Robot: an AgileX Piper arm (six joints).
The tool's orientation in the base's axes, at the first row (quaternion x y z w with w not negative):
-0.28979 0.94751 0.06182 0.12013
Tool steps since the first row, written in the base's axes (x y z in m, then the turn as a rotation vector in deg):
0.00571 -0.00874 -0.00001 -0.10 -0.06 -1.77
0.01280 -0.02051 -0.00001 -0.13 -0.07 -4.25
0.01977 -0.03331 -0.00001 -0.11 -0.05 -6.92
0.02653 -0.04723 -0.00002 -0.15 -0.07 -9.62
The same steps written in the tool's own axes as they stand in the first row. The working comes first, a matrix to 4 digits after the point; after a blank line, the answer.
The tool's axes in the first row as the columns of a matrix, in the base's axes (used below as rounded here):
-0.8032 -0.5640 0.1918
-0.5343 0.8244 0.1868
-0.2635 0.0475 -0.9635

0.00009 -0.01043 -0.00053 0.58 -0.08 1.68
0.00068 -0.02413 -0.00137 1.26 -0.19 4.06
0.00192 -0.03861 -0.00242 1.94 -0.31 6.64
0.00393 -0.05390 -0.00371 2.69 -0.43 9.23

